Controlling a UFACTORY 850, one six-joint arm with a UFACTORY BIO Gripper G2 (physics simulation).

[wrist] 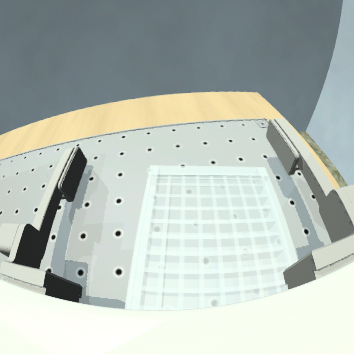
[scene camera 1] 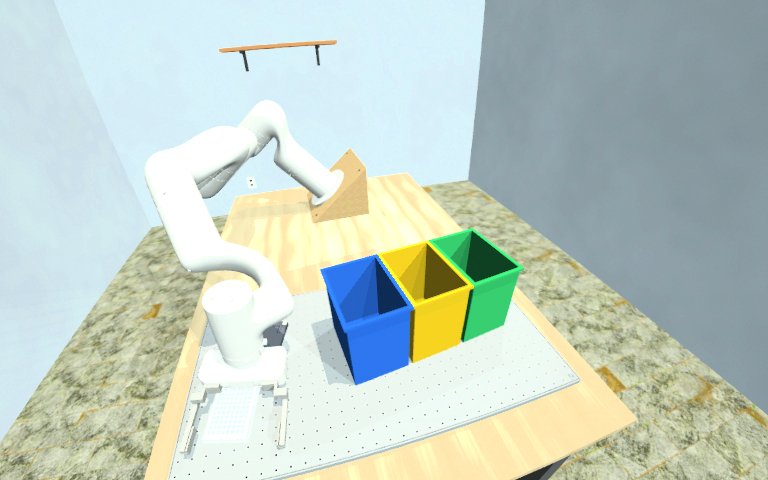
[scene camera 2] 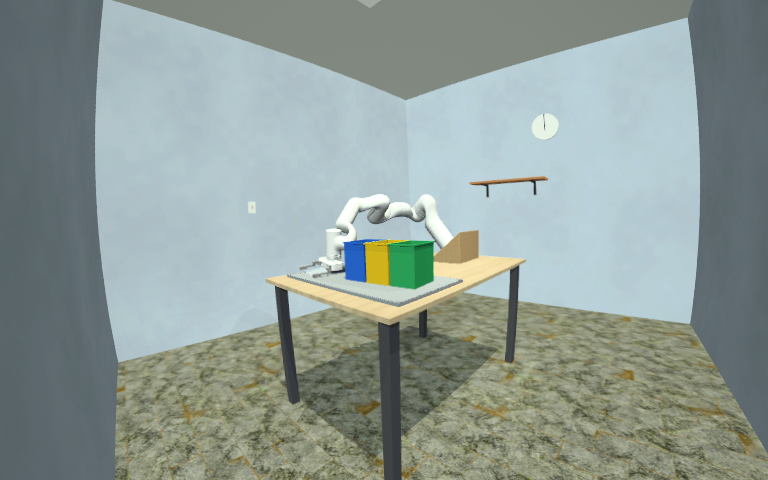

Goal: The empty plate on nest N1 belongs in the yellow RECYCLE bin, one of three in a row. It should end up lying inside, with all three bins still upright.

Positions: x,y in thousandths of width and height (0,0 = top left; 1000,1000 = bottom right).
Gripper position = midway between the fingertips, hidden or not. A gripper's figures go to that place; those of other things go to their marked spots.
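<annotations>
A blue bin (scene camera 1: 484,655) is 780 mm from the lens, and a green bin (scene camera 1: 644,572) is 750 mm from the lens. I see a yellow bin (scene camera 1: 572,611) at 720 mm from the lens. A pale plate (scene camera 1: 301,872) is 690 mm from the lens, while my gripper (scene camera 1: 303,939) is 640 mm from the lens. The marked spots on the pale plate and the blue bin are 370 mm apart.
</annotations>
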